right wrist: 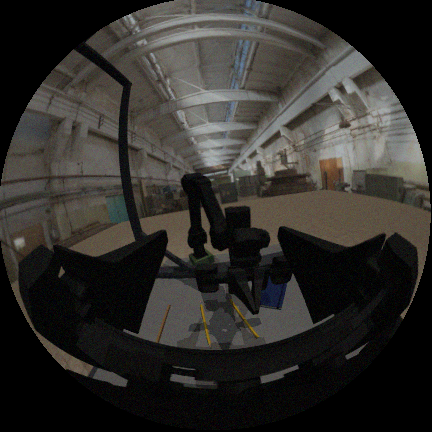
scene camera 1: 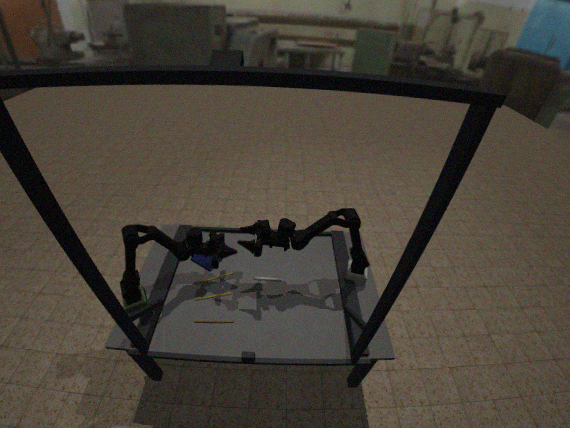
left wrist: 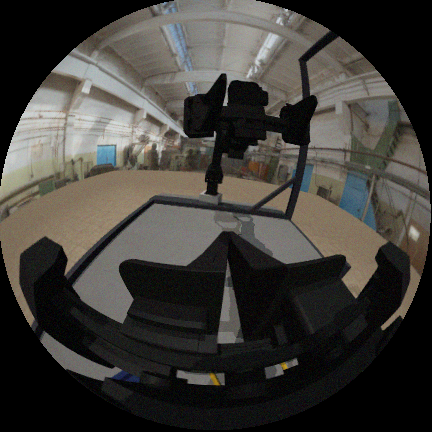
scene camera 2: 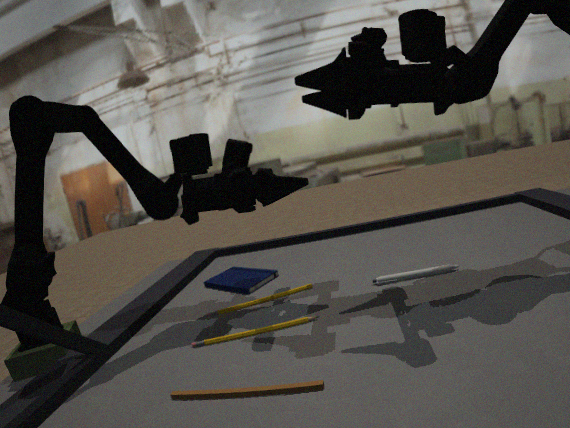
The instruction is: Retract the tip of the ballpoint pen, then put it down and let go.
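Where they show: left gripper, between the fingertips: (right wrist: 255, 312) (scene camera 1: 237, 251) (left wrist: 226, 236) (scene camera 2: 308, 181); right gripper, between the fingertips: (right wrist: 223, 234) (scene camera 1: 238, 235) (left wrist: 276, 83) (scene camera 2: 298, 91); left arm's base, origin of its link: (right wrist: 199, 254) (scene camera 1: 133, 297); right arm's base, origin of its link: (scene camera 1: 357, 268) (left wrist: 211, 192).
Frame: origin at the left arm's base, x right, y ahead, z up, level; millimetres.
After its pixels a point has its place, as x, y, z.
The white ballpoint pen (scene camera 1: 267, 279) {173, 609, -32} (scene camera 2: 416, 274) {175, 612, -33} lies flat on the grey table (scene camera 1: 300, 340) {517, 586, -40}, its tapered end to the right in scene camera 2. The pen's tip is too small to tell whether it is out. The pen does not show in the right wrist view. My right gripper (scene camera 1: 240, 236) {119, 499, 283} (scene camera 2: 299, 89) {119, 499, 283} (left wrist: 276, 83) {119, 499, 283} is wide open and empty, high above the table and apart from the pen. My left gripper (scene camera 1: 235, 251) {85, 497, 146} (scene camera 2: 307, 182) {85, 497, 146} (left wrist: 226, 236) {85, 497, 146} (right wrist: 255, 312) {85, 497, 146} is shut on nothing, above the table and left of the pen in scene camera 2.
A blue notebook (scene camera 1: 201, 262) {-83, 351, -28} (scene camera 2: 241, 279) {-75, 380, -28} (right wrist: 274, 293) {-87, 400, -28}, two yellow pencils (scene camera 2: 265, 299) {44, 392, -35} (scene camera 2: 255, 331) {143, 345, -34} and an orange stick (scene camera 1: 214, 321) {263, 297, -35} (scene camera 2: 247, 390) {266, 300, -33} (right wrist: 163, 324) {259, 299, -37} lie left of the pen in the scene views. Dark frame posts (scene camera 1: 430, 220) {703, 715, 735} rise around the table.
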